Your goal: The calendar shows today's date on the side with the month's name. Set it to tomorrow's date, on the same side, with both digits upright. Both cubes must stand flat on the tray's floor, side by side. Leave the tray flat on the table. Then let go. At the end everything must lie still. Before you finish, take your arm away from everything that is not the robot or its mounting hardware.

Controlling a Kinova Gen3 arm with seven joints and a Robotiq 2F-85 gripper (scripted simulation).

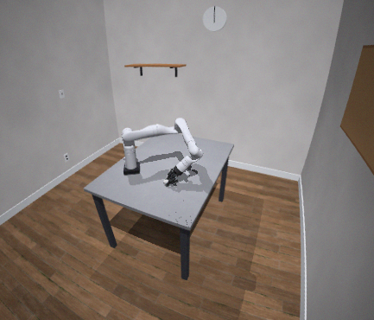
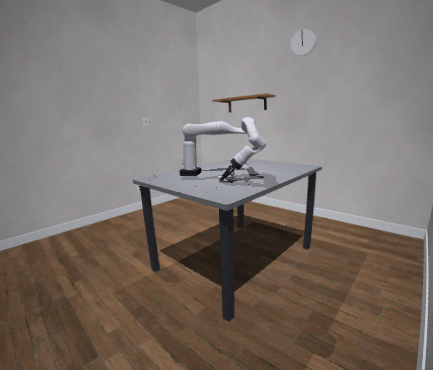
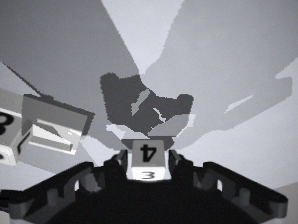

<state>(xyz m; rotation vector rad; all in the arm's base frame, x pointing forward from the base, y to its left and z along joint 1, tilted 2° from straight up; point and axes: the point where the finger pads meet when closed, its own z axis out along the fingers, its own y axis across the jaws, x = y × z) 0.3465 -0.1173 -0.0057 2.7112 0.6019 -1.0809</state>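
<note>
The white digit cube is 1 cm below my hand and 1 cm behind it. The rest, counted from my hand: calendar tray (11 cm to the left, 1 cm below).
</note>
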